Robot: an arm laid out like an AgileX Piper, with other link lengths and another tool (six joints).
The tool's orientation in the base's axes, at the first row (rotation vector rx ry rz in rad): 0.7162 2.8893 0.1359
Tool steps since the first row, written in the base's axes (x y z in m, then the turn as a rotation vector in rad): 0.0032 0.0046 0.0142 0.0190 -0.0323 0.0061; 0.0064 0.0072 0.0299 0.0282 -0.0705 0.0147; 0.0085 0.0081 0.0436 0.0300 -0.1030 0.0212; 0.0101 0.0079 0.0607 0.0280 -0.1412 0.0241; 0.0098 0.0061 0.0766 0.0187 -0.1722 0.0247; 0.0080 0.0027 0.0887 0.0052 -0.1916 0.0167; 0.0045 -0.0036 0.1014 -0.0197 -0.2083 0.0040; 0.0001 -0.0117 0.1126 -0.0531 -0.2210 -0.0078; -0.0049 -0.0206 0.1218 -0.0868 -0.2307 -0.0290; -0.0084 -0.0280 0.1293 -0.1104 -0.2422 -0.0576; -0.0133 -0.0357 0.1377 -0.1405 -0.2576 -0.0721; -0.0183 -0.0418 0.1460 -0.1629 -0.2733 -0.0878; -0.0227 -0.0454 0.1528 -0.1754 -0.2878 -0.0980
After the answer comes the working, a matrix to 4 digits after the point.
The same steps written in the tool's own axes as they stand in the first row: -0.0025 0.0073 -0.0132 -0.0326 -0.0190 -0.0042; -0.0062 0.0130 -0.0279 -0.0597 -0.0474 -0.0129; -0.0095 0.0165 -0.0409 -0.0775 -0.0744 -0.0206; -0.0132 0.0192 -0.0575 -0.0941 -0.1086 -0.0256; -0.0160 0.0195 -0.0732 -0.1006 -0.1401 -0.0294; -0.0176 0.0173 -0.0856 -0.0969 -0.1643 -0.0249; -0.0192 0.0117 -0.0990 -0.0813 -0.1920 -0.0177; -0.0207 0.0040 -0.1112 -0.0566 -0.2199 -0.0126; -0.0218 -0.0050 -0.1216 -0.0289 -0.2465 0.0017; -0.0232 -0.0121 -0.1299 -0.0099 -0.2710 0.0251; -0.0237 -0.0201 -0.1395 0.0111 -0.3001 0.0332; -0.0233 -0.0267 -0.1488 0.0253 -0.3261 0.0439; -0.0221 -0.0310 -0.1564 0.0308 -0.3459 0.0510
The tool's axes in the first row as the columns of a matrix, in the base's axes (rounded; the answer above uses it unrounded):
-0.8722 0.4557 0.1779
0.4704 0.8811 0.0492
-0.1344 0.1266 -0.9828

